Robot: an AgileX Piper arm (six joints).
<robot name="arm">
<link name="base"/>
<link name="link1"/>
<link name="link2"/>
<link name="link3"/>
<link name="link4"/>
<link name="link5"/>
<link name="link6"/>
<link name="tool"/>
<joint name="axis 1" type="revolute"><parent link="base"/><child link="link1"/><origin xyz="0 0 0.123" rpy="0 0 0"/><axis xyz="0 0 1"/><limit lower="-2.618" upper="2.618"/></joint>
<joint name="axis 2" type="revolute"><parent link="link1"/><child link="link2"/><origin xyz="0 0 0" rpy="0 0 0"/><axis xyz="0 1 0"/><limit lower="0" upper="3.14"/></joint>
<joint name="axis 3" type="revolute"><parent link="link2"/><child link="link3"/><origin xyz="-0.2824 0 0.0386" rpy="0 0 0"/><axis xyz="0 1 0"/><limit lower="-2.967" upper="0"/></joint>
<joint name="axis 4" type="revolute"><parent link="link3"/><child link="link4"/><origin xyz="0.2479 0 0.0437" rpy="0 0 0"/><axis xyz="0.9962 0 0.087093"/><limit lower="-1.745" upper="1.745"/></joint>
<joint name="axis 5" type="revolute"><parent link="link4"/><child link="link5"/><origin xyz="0 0 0" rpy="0 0 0"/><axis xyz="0 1 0"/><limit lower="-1.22" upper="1.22"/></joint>
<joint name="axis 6" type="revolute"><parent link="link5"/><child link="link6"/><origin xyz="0.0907 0 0.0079" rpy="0 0 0"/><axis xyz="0.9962 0 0.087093"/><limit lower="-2.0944" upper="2.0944"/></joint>
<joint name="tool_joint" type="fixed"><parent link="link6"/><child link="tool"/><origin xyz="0 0 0" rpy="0 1.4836 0"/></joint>
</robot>
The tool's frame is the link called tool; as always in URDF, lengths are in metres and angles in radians.
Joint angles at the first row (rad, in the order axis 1, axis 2, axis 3, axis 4, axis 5, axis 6):
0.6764 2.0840 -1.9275 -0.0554 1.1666 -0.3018
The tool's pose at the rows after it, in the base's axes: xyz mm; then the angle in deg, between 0 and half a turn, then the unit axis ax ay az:
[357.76 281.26 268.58 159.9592 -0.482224 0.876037 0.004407]
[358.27 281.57 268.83 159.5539 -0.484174 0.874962 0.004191]
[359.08 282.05 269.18 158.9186 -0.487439 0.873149 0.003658]
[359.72 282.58 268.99 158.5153 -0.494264 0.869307 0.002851]
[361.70 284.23 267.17 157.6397 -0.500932 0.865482 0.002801]
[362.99 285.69 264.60 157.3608 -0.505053 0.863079 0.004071]
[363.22 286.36 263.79 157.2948 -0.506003 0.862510 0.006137]
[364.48 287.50 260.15 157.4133 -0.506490 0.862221 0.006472]
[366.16 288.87 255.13 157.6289 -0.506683 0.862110 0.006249]
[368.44 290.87 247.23 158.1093 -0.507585 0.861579 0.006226]
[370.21 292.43 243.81 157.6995 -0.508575 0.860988 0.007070]
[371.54 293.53 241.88 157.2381 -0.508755 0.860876 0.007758]
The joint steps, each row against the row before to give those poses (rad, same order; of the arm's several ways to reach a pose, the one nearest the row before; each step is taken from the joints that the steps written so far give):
0.0000 0.0011 0.0000 0.0000 -0.0120 -0.0147
0.0000 0.0000 0.0000 -0.0010 -0.0069 -0.0040
0.0000 0.0000 0.0000 -0.0019 -0.0110 -0.0066
0.0000 0.0010 0.0000 0.0000 -0.0081 -0.0154
0.0000 0.0055 0.0000 0.0000 -0.0210 -0.0146
0.0000 0.0064 0.0000 0.0036 -0.0119 -0.0101
0.0000 0.0020 0.0000 0.0046 -0.0038 -0.0033
0.0000 0.0083 0.0000 0.0012 -0.0064 -0.0011
0.0000 0.0114 0.0000 0.0000 -0.0076 0.0000
0.0000 0.0175 0.0000 0.0014 -0.0093 -0.0020
0.0000 0.0084 0.0000 0.0008 -0.0157 -0.0019
0.0000 0.0051 0.0000 0.0000 -0.0132 -0.0001

